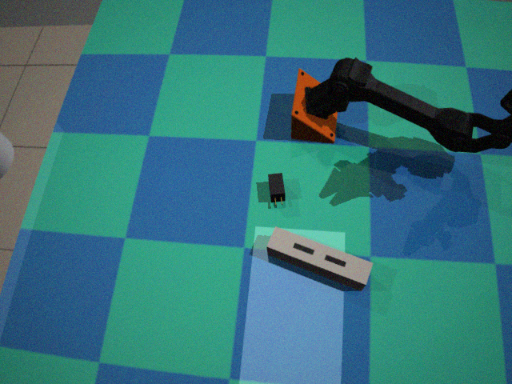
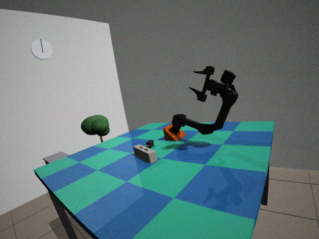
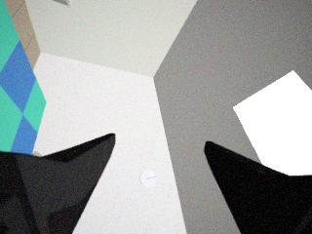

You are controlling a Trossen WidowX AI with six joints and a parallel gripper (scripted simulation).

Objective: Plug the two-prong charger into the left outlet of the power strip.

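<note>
Now: the black two-prong charger 37 cm to the right of my gripper tip, 37 cm below it and 3 cm behind it.
</note>
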